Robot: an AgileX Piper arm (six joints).
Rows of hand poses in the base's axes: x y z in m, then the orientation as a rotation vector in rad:
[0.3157, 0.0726, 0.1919, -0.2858, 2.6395, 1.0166]
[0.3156, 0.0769, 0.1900, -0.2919, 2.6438, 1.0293]
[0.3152, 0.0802, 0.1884, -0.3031, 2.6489, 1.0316]
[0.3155, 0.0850, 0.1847, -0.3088, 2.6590, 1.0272]
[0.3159, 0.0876, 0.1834, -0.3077, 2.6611, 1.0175]
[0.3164, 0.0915, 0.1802, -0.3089, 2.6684, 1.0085]
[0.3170, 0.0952, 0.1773, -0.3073, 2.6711, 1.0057]
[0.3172, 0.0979, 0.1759, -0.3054, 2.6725, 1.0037]
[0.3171, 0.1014, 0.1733, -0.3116, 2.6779, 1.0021]
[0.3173, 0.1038, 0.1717, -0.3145, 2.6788, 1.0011]
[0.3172, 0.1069, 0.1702, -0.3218, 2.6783, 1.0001]
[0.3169, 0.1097, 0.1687, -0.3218, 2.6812, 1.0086]
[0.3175, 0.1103, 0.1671, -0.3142, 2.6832, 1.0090]
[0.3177, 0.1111, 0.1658, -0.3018, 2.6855, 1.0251]
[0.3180, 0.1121, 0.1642, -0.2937, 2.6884, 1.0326]
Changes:
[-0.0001, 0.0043, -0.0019, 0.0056, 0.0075, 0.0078]
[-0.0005, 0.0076, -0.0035, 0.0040, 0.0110, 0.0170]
[-0.0002, 0.0124, -0.0072, -0.0026, 0.0173, 0.0221]
[0.0002, 0.0150, -0.0085, -0.0090, 0.0158, 0.0198]
[0.0007, 0.0189, -0.0117, -0.0169, 0.0188, 0.0203]
[0.0013, 0.0226, -0.0146, -0.0193, 0.0204, 0.0192]
[0.0015, 0.0253, -0.0160, -0.0208, 0.0212, 0.0179]
[0.0014, 0.0288, -0.0186, -0.0242, 0.0244, 0.0229]
[0.0016, 0.0312, -0.0202, -0.0254, 0.0244, 0.0248]
[0.0015, 0.0343, -0.0217, -0.0267, 0.0225, 0.0294]
[0.0012, 0.0371, -0.0232, -0.0225, 0.0281, 0.0318]
[0.0018, 0.0377, -0.0248, -0.0220, 0.0311, 0.0273]
[0.0020, 0.0385, -0.0261, -0.0117, 0.0409, 0.0230]
[0.0023, 0.0395, -0.0277, -0.0073, 0.0475, 0.0199]

